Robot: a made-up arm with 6 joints. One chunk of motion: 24 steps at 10 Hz.
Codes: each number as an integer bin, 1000 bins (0 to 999) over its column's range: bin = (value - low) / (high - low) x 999, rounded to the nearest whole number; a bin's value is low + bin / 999 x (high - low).
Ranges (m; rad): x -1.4..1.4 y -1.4..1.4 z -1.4..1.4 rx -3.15..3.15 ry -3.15..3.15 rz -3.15..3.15
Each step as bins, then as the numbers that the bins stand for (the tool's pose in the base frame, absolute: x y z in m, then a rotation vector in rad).
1 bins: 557 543 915 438 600 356
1 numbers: 0.1612 0.1219 1.1646 -0.3878 0.6338 -0.9050
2 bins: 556 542 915 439 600 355
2 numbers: 0.1584 0.1191 1.1646 -0.3815 0.6338 -0.9113
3 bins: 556 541 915 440 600 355
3 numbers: 0.1584 0.1163 1.1646 -0.3752 0.6338 -0.9113
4 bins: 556 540 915 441 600 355
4 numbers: 0.1584 0.1135 1.1646 -0.3689 0.6338 -0.9113
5 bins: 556 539 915 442 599 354
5 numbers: 0.1584 0.1107 1.1646 -0.3626 0.6275 -0.9176
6 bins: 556 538 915 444 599 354
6 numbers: 0.1584 0.1079 1.1646 -0.3500 0.6275 -0.9176
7 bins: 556 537 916 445 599 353
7 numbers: 0.1584 0.1051 1.1674 -0.3437 0.6275 -0.9239
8 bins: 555 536 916 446 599 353
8 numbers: 0.1556 0.1023 1.1674 -0.3374 0.6275 -0.9239
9 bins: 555 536 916 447 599 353
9 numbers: 0.1556 0.1023 1.1674 -0.3311 0.6275 -0.9239
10 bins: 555 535 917 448 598 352
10 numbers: 0.1556 0.0995 1.1702 -0.3248 0.6212 -0.9302
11 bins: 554 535 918 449 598 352
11 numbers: 0.1528 0.0995 1.1730 -0.3185 0.6212 -0.9302
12 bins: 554 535 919 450 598 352
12 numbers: 0.1528 0.0995 1.1758 -0.3122 0.6212 -0.9302
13 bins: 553 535 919 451 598 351
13 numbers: 0.1499 0.0995 1.1758 -0.3059 0.6212 -0.9365
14 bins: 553 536 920 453 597 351
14 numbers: 0.1499 0.1023 1.1786 -0.2932 0.6149 -0.9365
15 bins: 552 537 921 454 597 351
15 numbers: 0.1471 0.1051 1.1814 -0.2869 0.6149 -0.9365
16 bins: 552 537 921 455 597 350
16 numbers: 0.1471 0.1051 1.1814 -0.2806 0.6149 -0.9428
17 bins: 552 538 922 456 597 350
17 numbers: 0.1471 0.1079 1.1842 -0.2743 0.6149 -0.9428
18 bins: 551 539 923 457 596 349
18 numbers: 0.1443 0.1107 1.1870 -0.2680 0.6086 -0.9491
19 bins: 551 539 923 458 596 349
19 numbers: 0.1443 0.1107 1.1870 -0.2617 0.6086 -0.9491
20 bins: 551 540 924 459 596 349
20 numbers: 0.1443 0.1135 1.1898 -0.2554 0.6086 -0.9491
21 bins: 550 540 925 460 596 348
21 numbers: 0.1415 0.1135 1.1926 -0.2491 0.6086 -0.9554
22 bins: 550 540 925 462 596 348
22 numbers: 0.1415 0.1135 1.1926 -0.2365 0.6086 -0.9554
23 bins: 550 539 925 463 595 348
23 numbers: 0.1415 0.1107 1.1926 -0.2302 0.6023 -0.9554
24 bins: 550 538 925 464 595 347
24 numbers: 0.1415 0.1079 1.1926 -0.2239 0.6023 -0.9617
